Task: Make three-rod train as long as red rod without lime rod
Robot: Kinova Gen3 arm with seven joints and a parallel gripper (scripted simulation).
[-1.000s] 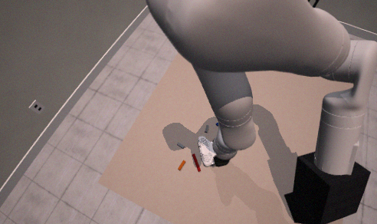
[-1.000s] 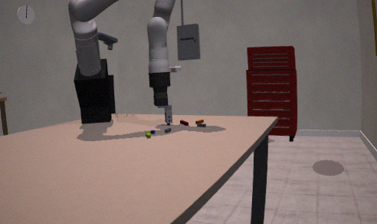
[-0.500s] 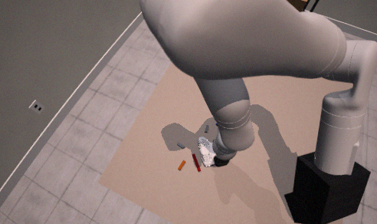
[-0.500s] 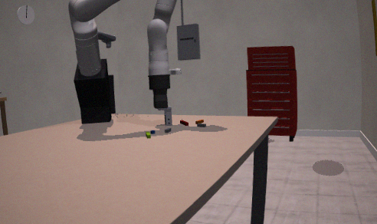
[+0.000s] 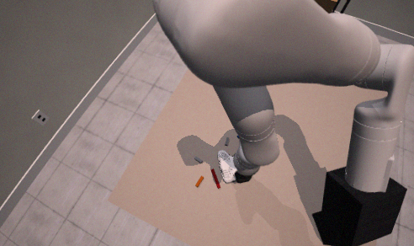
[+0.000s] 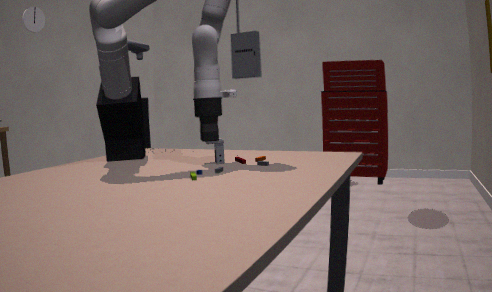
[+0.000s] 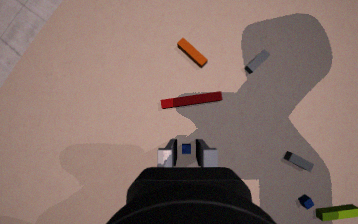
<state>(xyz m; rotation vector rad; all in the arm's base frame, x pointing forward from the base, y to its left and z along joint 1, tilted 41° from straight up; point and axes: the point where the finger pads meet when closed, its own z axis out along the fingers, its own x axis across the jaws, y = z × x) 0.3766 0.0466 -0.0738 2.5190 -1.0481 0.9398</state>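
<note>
Right now the red rod is 50 mm ahead of my hand, 30 mm to the left of it and 10 mm below it. The rest, counted from my hand: orange rod (100 mm ahead, 60 mm to the left, 10 mm below); lime rod (200 mm to the right, 50 mm ahead, 10 mm below).
</note>
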